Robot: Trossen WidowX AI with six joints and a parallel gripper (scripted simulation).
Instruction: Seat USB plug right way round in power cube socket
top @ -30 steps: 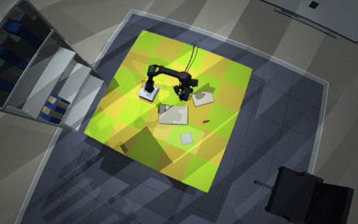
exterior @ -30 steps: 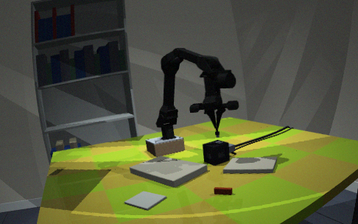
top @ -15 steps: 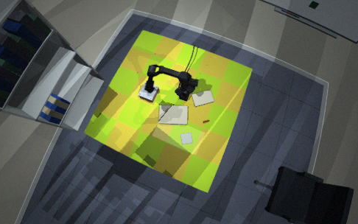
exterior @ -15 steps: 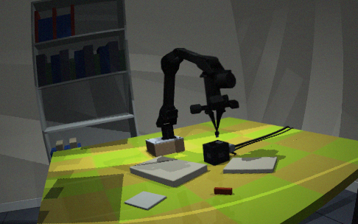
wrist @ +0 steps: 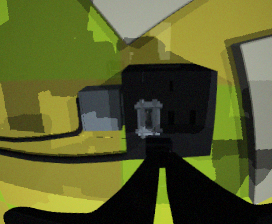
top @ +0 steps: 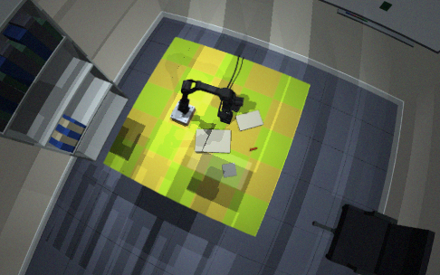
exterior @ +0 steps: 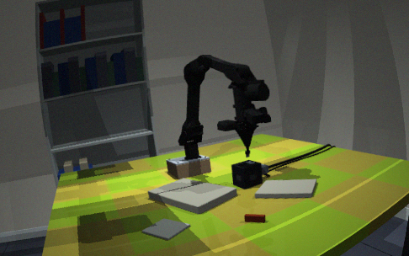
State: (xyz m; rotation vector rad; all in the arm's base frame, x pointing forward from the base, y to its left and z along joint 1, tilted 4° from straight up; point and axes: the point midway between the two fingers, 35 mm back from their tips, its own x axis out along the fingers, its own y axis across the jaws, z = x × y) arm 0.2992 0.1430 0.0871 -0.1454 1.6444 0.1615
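Now: the USB plug 20 mm below my gripper tip. Also, from my gripper tip: red block (310 mm ahead, 120 mm below, 100 mm to the right); then thin tile (330 mm to the right, 240 mm ahead, 130 mm below); then pale book (160 mm ahead, 130 mm below, 70 mm to the left).
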